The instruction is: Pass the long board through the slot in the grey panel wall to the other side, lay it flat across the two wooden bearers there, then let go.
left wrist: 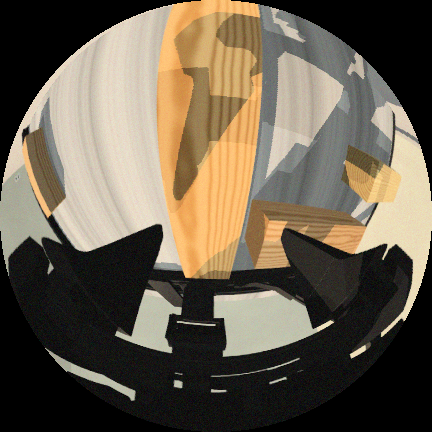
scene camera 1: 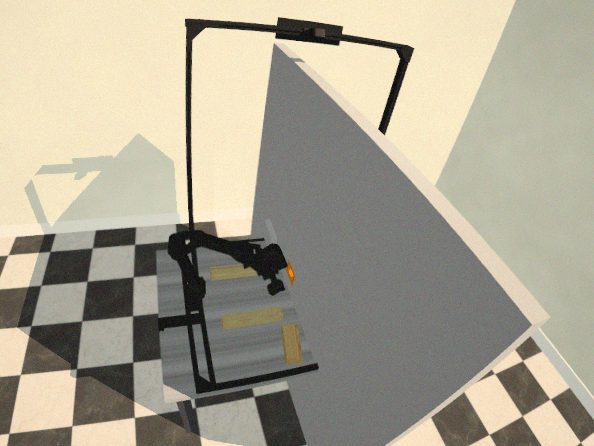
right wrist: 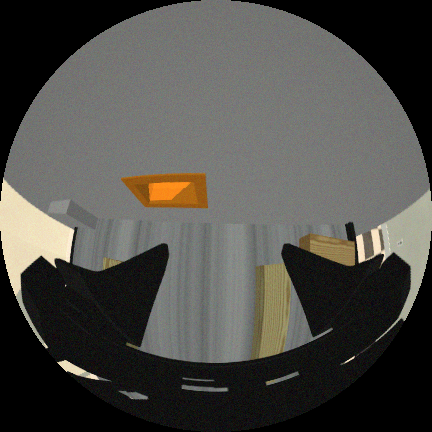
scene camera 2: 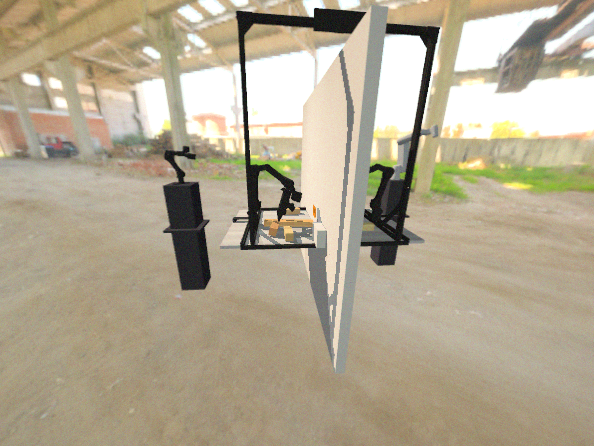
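Seen in the pictures: left gripper, between the fingertips: (left wrist: 224,232) (scene camera 2: 279,219); right gripper, between the fingertips: (scene camera 1: 281,281) (right wrist: 227,250); left arm's base, origin of its link: (left wrist: 198,288); right arm's base, origin of its link: (scene camera 1: 193,304) (scene camera 2: 375,219).
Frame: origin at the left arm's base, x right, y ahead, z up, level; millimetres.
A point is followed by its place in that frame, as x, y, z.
Note:
The long board (scene camera 2: 295,223) @[73, 297, 5] (left wrist: 215,125) @[45, 252, 16] lies on the table on the left gripper's side of the grey panel wall (scene camera 1: 380,280) @[-444, 482, 615] (scene camera 2: 330,130) @[371, 433, 585] (right wrist: 215,100) @[-11, 482, 188]. My left gripper (scene camera 2: 280,218) @[48, 185, 32] (left wrist: 224,232) @[48, 185, 32] is open and empty above the board, which runs between its fingertips in the left wrist view. The orange-rimmed slot (scene camera 1: 289,265) @[78, 480, 93] (scene camera 2: 315,212) @[91, 431, 88] (right wrist: 200,192) @[4, 485, 86] is in the wall. My right gripper (scene camera 1: 275,287) @[-22, 550, 116] (right wrist: 227,250) @[-22, 550, 116] is open and empty across the wall, near the slot. Two pale wooden bearers (scene camera 1: 252,318) @[-122, 689, 25] (right wrist: 274,300) @[-101, 615, 25] lie on that side's table; the arm partly covers the far one (scene camera 1: 232,272) @[136, 725, 22].
Beside the board lie a brown block (scene camera 2: 273,229) (left wrist: 310,242), a pale block (scene camera 2: 288,233) @[317, 233, 29] (left wrist: 375,182) @[202, 234, 31] and another block (scene camera 2: 292,211) (left wrist: 45,170) @[-225, 278, -3]. Across the wall, a wooden block (scene camera 1: 292,343) @[-264, 558, 18] (right wrist: 330,249) @[-234, 547, 19] lies close to the panel. A black frame (scene camera 1: 189,125) @[341, 884, 644] (scene camera 2: 245,100) @[380, 33, 700] spans the tables.

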